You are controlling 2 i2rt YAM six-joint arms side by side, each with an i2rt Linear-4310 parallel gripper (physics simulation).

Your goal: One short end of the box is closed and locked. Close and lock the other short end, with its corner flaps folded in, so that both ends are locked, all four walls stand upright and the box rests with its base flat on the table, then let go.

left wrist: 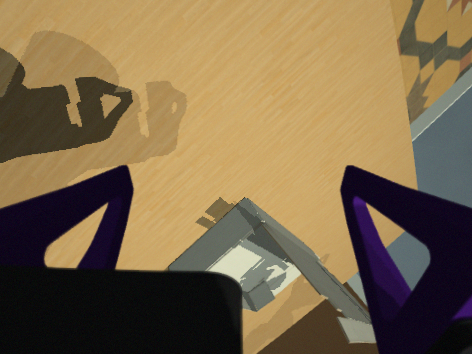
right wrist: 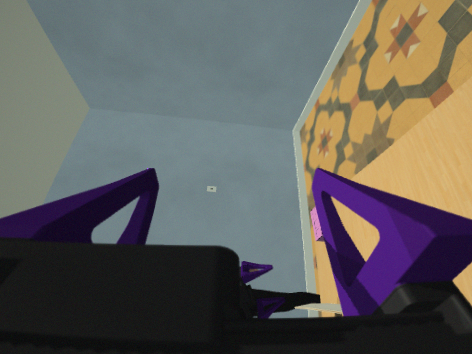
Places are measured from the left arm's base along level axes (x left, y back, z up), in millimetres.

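Where they show: left gripper, between the fingertips: (left wrist: pixel 236 177) (right wrist: pixel 278 283); right gripper, between the fingertips: (right wrist: pixel 235 177).
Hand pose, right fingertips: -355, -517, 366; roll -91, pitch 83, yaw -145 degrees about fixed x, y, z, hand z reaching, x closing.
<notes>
Each offset is from my right fingertips to the top centre of the thing, as dx, dy, dz. "spot": to the spot under its first point. Level surfaces: height alone.
The grey box @(spot: +162, +203, -327) (left wrist: pixel 212 252) shows at the bottom centre of the left wrist view, resting on the table. Two walls stand and meet at a corner. A small grey flap @(spot: -116, +218, -339) (left wrist: pixel 259 296) shows inside it, and a pale flap @(spot: +161, +102, -127) (left wrist: pixel 356 331) sticks out at the lower right. The rest is hidden by the gripper body, so I cannot tell which end is locked. My left gripper (left wrist: pixel 236 177) (right wrist: pixel 278 283) is open and empty above the table, beyond the box corner. My right gripper (right wrist: pixel 235 177) is open and empty, facing the wall. A thin pale edge @(spot: +145, +100, -121) (right wrist: pixel 320 307), perhaps the box, shows beside it.
The wooden table @(dz -367) (left wrist: pixel 280 100) (right wrist: pixel 425 155) has arm shadows on it. A pink block @(+594, -64, -332) (right wrist: pixel 316 225) shows behind the right gripper's right finger. Patterned floor tiles (left wrist: pixel 437 45) (right wrist: pixel 400 40) and a blue-grey wall (left wrist: pixel 445 160) (right wrist: pixel 200 150) lie beyond the table.
</notes>
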